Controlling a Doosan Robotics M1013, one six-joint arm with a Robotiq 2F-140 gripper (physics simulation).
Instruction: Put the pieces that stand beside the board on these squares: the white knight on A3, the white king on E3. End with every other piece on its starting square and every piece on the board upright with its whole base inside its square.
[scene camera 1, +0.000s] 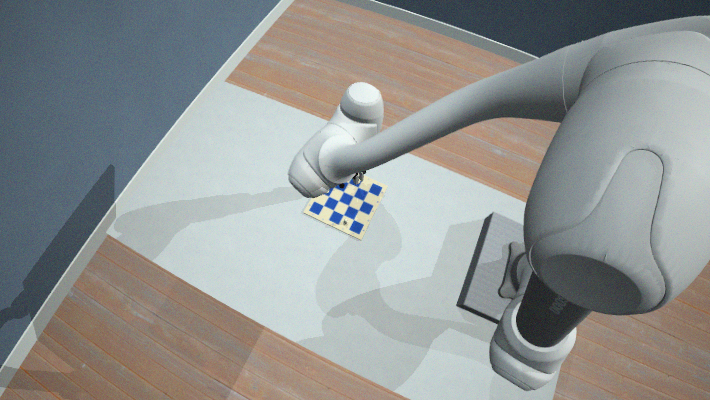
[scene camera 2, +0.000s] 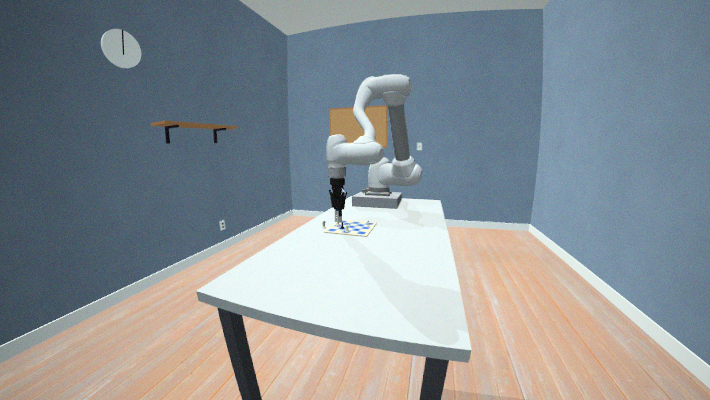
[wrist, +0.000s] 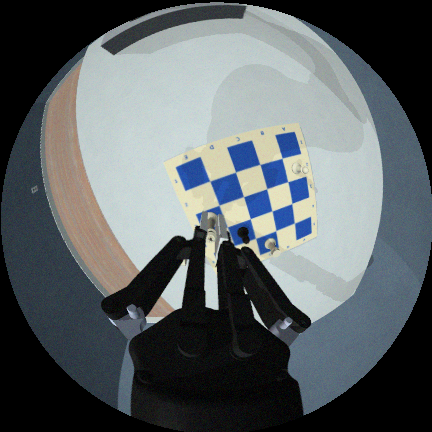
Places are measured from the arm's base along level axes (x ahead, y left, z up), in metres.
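Where they show: gripper, fingertip midpoint: (scene camera 1: 357, 179) (scene camera 2: 338, 222) (wrist: 210, 221); arm's base, link origin: (scene camera 2: 378, 194).
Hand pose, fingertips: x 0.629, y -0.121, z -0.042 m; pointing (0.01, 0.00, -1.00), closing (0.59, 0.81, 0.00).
Each offset is from my fingertips to the centre of the thing.
The blue and cream board @[0.021 m down, 0.011 m ahead, 0.074 m left] (scene camera 1: 330, 223) (scene camera 2: 357, 234) (wrist: 170, 166) lies on the table. My gripper (scene camera 1: 358, 177) (scene camera 2: 338, 220) (wrist: 210, 221) points down over E3. It is shut on a white piece, apparently the white king @[0.014 m up, 0.004 m ahead, 0.003 m right] (wrist: 211, 239), with its head showing between the fingers. The fingers hide part of its base; whether it touches the square I cannot tell. A pale piece, probably the white knight @[0.004 m down, 0.040 m ahead, 0.066 m right] (scene camera 2: 324, 224), stands off the board's E side. In the wrist view, A3 (wrist: 299, 190) is bare.
A black piece @[0.002 m down, 0.045 m ahead, 0.035 m left] (scene camera 1: 342, 185) (scene camera 2: 342, 226) (wrist: 243, 233) stands on D4, close beside the right finger. A white piece @[0.001 m down, 0.088 m ahead, 0.073 m left] (scene camera 2: 347, 228) (wrist: 270, 244) stands on C5. A small white piece @[0.002 m down, 0.021 m back, 0.155 m left] (scene camera 1: 345, 222) (scene camera 2: 368, 222) (wrist: 297, 168) stands on A2, next to A3.
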